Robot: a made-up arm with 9 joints. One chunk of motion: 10 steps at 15 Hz.
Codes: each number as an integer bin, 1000 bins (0 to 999) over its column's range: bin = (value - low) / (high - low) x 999, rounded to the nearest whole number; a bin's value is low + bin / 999 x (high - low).
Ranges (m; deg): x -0.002..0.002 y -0.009..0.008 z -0.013..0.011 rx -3.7..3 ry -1.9..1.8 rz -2..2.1
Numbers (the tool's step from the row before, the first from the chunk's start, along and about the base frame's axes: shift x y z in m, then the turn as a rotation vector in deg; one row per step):
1: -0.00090 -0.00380 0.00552 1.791 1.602 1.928
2: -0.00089 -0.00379 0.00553 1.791 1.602 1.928
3: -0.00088 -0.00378 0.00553 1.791 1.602 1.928
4: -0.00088 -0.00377 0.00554 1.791 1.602 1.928
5: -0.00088 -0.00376 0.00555 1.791 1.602 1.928
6: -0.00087 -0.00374 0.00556 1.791 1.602 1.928
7: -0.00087 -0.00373 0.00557 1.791 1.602 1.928
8: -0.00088 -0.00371 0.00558 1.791 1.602 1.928
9: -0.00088 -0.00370 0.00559 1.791 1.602 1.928
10: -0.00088 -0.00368 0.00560 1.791 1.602 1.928
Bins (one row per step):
1: 275 306 771 819 946 957
2: 277 306 771 819 946 957
3: 280 307 771 819 946 957
4: 280 307 772 819 946 957
5: 280 308 772 819 946 957
6: 282 309 773 819 946 957
7: 282 310 773 819 946 957
8: 280 311 773 819 946 957
9: 280 311 774 819 946 957
10: 280 313 774 819 946 957

